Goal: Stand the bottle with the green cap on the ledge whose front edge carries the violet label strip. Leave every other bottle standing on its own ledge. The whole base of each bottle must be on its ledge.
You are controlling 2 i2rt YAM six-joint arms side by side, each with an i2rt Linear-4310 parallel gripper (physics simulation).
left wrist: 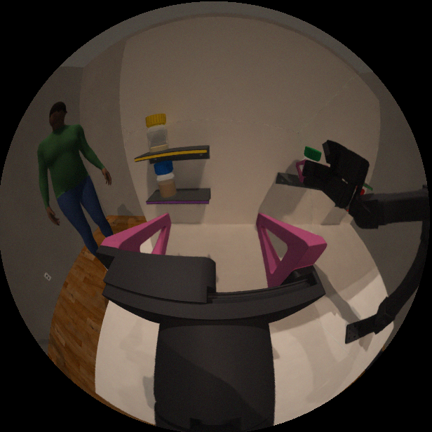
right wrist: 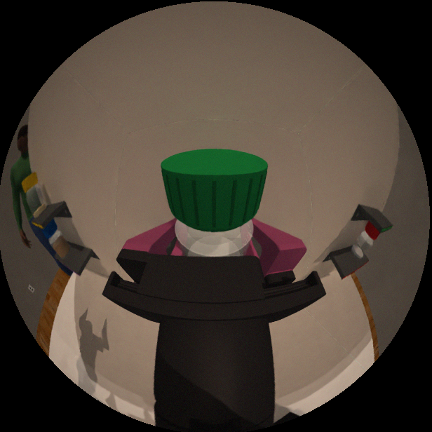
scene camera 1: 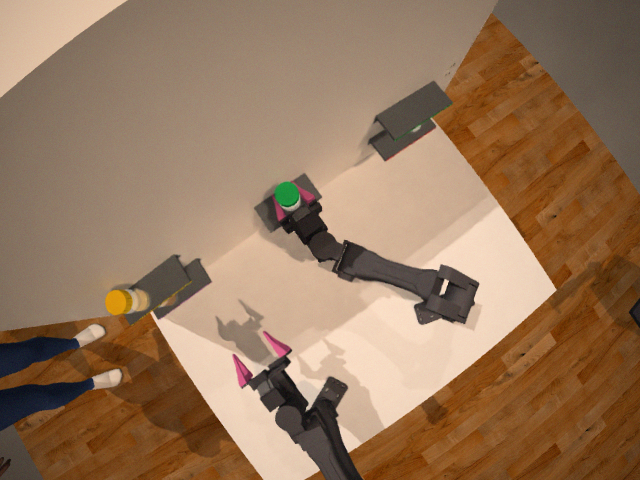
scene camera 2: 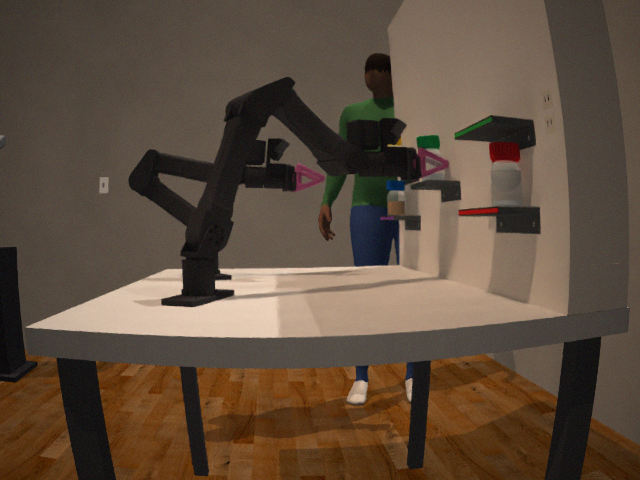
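Seen in the pictures: left gripper, between the fingertips: [scene camera 1: 248, 343] [scene camera 2: 321, 179]; right gripper, between the fingertips: [scene camera 2: 445, 165]; left arm's base, origin of its link: [scene camera 1: 323, 406]; right arm's base, origin of its link: [scene camera 2: 199, 299].
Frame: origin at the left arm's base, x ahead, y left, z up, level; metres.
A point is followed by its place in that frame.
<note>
The green-capped bottle [scene camera 1: 287, 193] @[x 0.360, y -0.485, z 0.334 m] [scene camera 2: 428, 142] @[x 0.345, y -0.506, z 0.317 m] [left wrist: 312, 153] [right wrist: 214, 190] is upright between the fingers of my right gripper [scene camera 1: 286, 190] @[x 0.397, y -0.502, z 0.267 m] [scene camera 2: 434, 163] @[x 0.397, y -0.502, z 0.267 m] [right wrist: 213, 217], which is shut on it. It is over the middle ledge [scene camera 1: 308, 183] @[x 0.353, y -0.553, z 0.227 m] [scene camera 2: 436, 183] @[x 0.324, y -0.550, z 0.219 m] [left wrist: 287, 178]; whether its base touches is unclear. The violet-strip ledge [scene camera 1: 199, 276] @[x 0.506, y -0.192, z 0.157 m] [scene camera 2: 410, 219] @[x 0.514, y -0.219, z 0.146 m] [left wrist: 192, 195] bears a blue-capped bottle [scene camera 2: 395, 201] @[x 0.540, y -0.117, z 0.200 m] [left wrist: 167, 186] on its left part in the left wrist view, with bare ledge to the right. My left gripper [scene camera 1: 249, 343] @[x 0.282, y -0.134, z 0.253 m] [left wrist: 213, 217] is open and empty, well out from that ledge.
A yellow-strip ledge [scene camera 1: 160, 279] @[x 0.540, y -0.161, z 0.297 m] [left wrist: 190, 152] with a yellow-capped bottle [scene camera 1: 119, 302] @[x 0.550, y -0.096, z 0.402 m] [left wrist: 157, 135] hangs close above the violet-strip ledge. At the right, a green-strip ledge [scene camera 1: 413, 108] @[x 0.207, y -0.843, z 0.297 m] [scene camera 2: 504, 129] @[x 0.184, y -0.892, z 0.285 m] hangs above a red-strip ledge [scene camera 1: 385, 147] [scene camera 2: 519, 219] bearing a red-capped bottle [scene camera 2: 506, 180] @[x 0.171, y -0.899, z 0.199 m].
</note>
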